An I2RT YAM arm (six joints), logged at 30 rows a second.
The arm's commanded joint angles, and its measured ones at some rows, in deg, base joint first. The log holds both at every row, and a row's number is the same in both.
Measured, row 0:
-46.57 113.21 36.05 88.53 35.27 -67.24
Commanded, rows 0 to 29:
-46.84 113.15 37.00 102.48 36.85 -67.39
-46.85 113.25 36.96 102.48 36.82 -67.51
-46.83 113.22 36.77 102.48 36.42 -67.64
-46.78 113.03 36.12 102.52 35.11 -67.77
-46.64 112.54 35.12 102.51 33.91 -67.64
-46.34 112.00 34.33 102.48 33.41 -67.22
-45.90 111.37 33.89 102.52 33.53 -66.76
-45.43 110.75 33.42 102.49 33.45 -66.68
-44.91 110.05 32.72 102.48 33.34 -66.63
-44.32 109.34 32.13 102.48 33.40 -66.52
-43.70 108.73 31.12 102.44 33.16 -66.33
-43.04 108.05 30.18 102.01 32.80 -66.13
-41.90 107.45 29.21 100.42 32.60 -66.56
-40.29 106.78 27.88 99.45 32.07 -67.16
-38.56 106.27 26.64 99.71 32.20 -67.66
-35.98 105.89 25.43 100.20 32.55 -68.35
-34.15 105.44 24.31 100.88 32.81 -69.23
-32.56 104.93 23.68 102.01 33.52 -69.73
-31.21 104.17 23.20 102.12 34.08 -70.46
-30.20 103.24 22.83 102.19 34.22 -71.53
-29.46 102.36 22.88 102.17 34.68 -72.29
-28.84 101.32 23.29 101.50 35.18 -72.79
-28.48 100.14 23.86 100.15 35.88 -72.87
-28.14 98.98 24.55 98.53 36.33 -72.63
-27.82 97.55 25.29 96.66 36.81 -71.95
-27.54 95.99 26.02 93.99 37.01 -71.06
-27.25 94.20 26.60 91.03 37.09 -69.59
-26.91 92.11 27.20 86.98 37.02 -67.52
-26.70 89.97 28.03 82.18 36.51 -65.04
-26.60 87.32 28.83 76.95 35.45 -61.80
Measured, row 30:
-27.53 94.54 25.54 86.39 35.55 -69.78
